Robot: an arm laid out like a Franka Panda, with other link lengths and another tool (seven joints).
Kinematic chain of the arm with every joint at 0, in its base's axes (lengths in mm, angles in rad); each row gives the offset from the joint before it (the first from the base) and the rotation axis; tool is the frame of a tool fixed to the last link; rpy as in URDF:
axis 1: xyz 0 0 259.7 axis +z
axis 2: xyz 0 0 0 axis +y
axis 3: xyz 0 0 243.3 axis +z
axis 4: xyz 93.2 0 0 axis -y
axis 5: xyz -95.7 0 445.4 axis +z
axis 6: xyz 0 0 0 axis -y
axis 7: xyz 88.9 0 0 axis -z
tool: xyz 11 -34 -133.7 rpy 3.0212 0 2.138
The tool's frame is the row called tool.
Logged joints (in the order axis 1, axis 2, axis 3, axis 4, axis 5, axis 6, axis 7), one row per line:
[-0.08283 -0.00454 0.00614 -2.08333 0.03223 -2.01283 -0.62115]
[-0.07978 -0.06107 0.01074 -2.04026 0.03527 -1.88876 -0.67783]
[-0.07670 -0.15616 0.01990 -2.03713 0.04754 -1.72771 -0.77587]
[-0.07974 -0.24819 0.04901 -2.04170 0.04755 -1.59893 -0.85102]
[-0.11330 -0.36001 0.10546 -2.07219 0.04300 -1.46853 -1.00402]
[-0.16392 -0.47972 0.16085 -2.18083 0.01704 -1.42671 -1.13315]
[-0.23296 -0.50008 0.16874 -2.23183 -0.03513 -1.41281 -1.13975]
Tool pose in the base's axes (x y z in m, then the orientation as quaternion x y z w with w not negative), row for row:
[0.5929 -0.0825 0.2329 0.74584 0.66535 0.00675 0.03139]
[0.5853 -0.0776 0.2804 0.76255 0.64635 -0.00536 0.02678]
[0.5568 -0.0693 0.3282 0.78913 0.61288 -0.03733 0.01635]
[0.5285 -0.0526 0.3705 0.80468 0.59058 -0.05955 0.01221]
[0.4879 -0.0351 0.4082 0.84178 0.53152 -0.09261 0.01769]
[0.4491 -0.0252 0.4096 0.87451 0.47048 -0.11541 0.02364]
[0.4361 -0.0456 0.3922 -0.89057 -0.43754 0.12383 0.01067]
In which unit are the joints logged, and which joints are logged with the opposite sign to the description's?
The joints are logged in radians. Opposite sign: axis 5, axis 6, axis 7.
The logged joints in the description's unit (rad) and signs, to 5 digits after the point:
[-0.08283 -0.00454 0.00614 -2.08333 -0.03223 2.01283 0.62115]
[-0.07978 -0.06107 0.01074 -2.04026 -0.03527 1.88876 0.67783]
[-0.07670 -0.15616 0.01990 -2.03713 -0.04754 1.72771 0.77587]
[-0.07974 -0.24819 0.04901 -2.04170 -0.04755 1.59893 0.85102]
[-0.11330 -0.36001 0.10546 -2.07219 -0.04300 1.46853 1.00402]
[-0.16392 -0.47972 0.16085 -2.18083 -0.01704 1.42671 1.13315]
[-0.23296 -0.50008 0.16874 -2.23183 0.03513 1.41281 1.13975]

